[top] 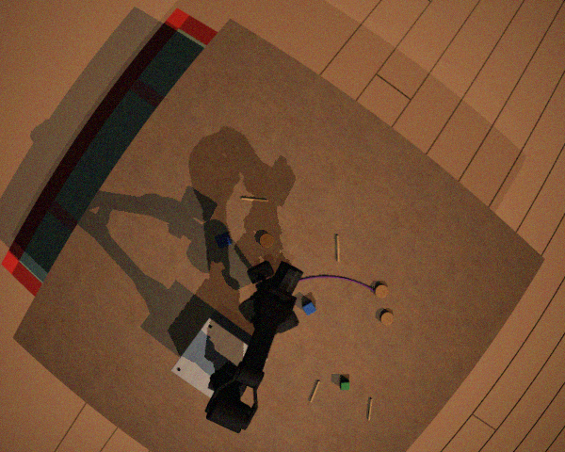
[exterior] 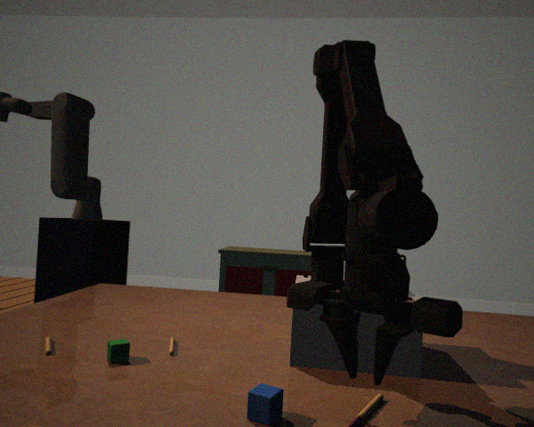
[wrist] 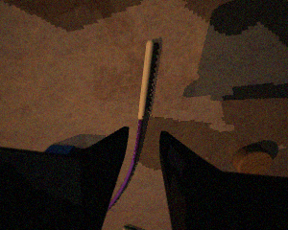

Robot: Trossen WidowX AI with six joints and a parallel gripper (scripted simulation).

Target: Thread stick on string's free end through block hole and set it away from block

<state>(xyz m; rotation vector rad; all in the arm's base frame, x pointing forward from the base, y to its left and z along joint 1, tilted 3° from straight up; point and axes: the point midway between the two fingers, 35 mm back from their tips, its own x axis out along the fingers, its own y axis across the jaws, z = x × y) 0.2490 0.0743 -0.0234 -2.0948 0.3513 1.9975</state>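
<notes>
The thin wooden stick is 4 cm below my gripper tip and 2 cm behind it. The rest, counted from my gripper tip: green cube (36 cm to the right, 6 cm behind, 3 cm below); round wooden button (23 cm to the right, 22 cm ahead, 4 cm below).
</notes>
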